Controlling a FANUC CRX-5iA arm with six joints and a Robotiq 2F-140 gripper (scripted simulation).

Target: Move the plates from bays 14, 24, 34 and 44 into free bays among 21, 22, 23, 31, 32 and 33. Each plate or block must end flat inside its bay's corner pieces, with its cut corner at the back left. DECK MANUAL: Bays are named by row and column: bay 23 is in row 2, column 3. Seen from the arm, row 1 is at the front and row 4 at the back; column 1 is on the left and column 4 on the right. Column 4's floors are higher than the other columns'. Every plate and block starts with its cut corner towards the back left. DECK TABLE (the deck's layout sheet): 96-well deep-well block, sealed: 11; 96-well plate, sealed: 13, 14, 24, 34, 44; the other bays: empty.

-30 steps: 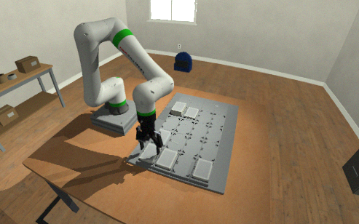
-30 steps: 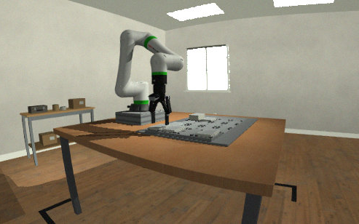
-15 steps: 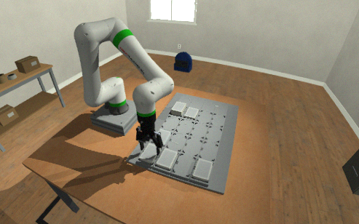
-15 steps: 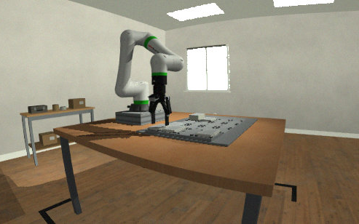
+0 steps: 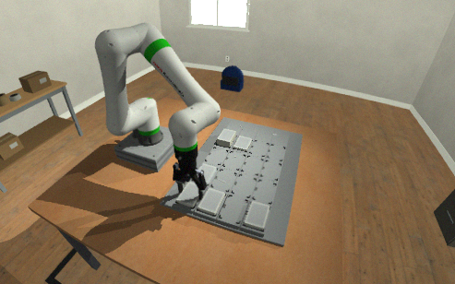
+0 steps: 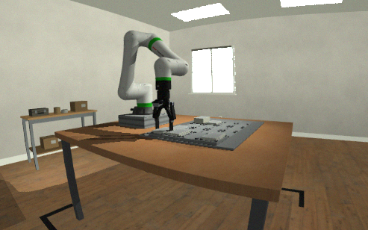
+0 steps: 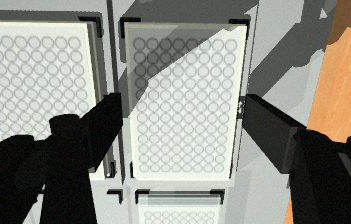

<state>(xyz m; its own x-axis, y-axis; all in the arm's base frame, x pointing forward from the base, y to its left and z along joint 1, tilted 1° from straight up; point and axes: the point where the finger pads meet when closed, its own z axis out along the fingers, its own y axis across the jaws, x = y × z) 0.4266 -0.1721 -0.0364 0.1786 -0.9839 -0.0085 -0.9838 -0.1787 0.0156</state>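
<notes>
My gripper is now 30 mm past the sealed 96-well plate, 160 mm to the right of it and 40 mm above it. From my hand the other things lie so: bay label 43: 240 mm ahead, 210 mm to the left, 40 mm below; then sealed deep-well block: 90 mm behind, 480 mm to the left, 20 mm below.
</notes>
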